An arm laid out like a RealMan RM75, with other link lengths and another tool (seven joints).
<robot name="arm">
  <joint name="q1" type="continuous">
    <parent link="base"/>
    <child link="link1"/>
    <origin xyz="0 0 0.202" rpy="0 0 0"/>
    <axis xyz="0 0 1"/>
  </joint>
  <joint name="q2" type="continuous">
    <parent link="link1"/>
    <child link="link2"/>
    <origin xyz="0 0 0" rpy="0 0 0"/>
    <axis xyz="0 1 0"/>
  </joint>
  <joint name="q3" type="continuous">
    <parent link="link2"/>
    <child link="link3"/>
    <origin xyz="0 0 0.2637" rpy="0 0 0"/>
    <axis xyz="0 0 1"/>
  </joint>
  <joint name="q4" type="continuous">
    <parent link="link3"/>
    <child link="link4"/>
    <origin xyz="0 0 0" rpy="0 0 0"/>
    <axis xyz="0 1 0"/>
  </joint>
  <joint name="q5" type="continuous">
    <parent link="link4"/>
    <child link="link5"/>
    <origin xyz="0 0 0.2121" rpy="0 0 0"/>
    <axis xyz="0 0 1"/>
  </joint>
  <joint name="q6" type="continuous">
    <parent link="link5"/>
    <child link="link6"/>
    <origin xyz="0 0 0" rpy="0 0 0"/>
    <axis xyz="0 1 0"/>
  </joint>
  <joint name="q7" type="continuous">
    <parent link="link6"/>
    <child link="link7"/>
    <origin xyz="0 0 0.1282" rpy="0 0 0"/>
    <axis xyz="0 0 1"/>
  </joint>
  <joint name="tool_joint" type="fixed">
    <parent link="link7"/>
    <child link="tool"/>
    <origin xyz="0.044 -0.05 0.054" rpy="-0.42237 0 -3.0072"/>
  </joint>
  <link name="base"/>
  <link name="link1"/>
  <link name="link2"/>
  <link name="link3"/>
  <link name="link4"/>
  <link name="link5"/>
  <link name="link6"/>
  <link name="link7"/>
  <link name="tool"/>
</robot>
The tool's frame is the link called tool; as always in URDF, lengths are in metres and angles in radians. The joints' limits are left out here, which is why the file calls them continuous.
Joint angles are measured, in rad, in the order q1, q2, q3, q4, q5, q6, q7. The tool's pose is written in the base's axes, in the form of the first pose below.
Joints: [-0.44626 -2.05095 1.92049 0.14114 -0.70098 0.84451 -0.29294]
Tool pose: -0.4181 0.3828 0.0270 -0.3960 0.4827 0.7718 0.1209
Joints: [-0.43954 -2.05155 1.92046 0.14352 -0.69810 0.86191 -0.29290]
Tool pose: -0.4171 0.3808 0.0283 -0.3925 0.4814 0.7735 0.1264
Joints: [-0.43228 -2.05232 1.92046 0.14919 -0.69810 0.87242 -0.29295]
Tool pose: -0.4167 0.3788 0.0289 -0.3917 0.4794 0.7744 0.1307
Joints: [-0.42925 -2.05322 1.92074 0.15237 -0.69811 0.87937 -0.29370]
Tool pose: -0.4159 0.3781 0.0290 -0.3911 0.4785 0.7747 0.1342
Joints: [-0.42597 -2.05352 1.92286 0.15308 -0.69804 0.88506 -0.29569]
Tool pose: -0.4160 0.3770 0.0291 -0.3908 0.4781 0.7748 0.1360
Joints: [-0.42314 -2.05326 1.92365 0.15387 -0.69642 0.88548 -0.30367]
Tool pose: -0.4170 0.3760 0.0289 -0.3936 0.4773 0.7736 0.1373
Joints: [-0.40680 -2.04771 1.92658 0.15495 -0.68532 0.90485 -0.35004]
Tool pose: -0.4222 0.3702 0.0316 -0.4043 0.4710 0.7697 0.1495
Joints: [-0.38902 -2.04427 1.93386 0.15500 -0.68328 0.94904 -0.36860]
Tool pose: -0.4229 0.3635 0.0366 -0.4004 0.4655 0.7720 0.1643
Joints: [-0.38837 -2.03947 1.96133 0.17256 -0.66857 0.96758 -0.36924]
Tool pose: -0.4120 0.3690 0.0346 -0.3855 0.4823 0.7664 0.1769
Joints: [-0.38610 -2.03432 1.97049 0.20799 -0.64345 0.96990 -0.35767]
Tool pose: -0.3994 0.3763 0.0323 -0.3705 0.4979 0.7611 0.1885
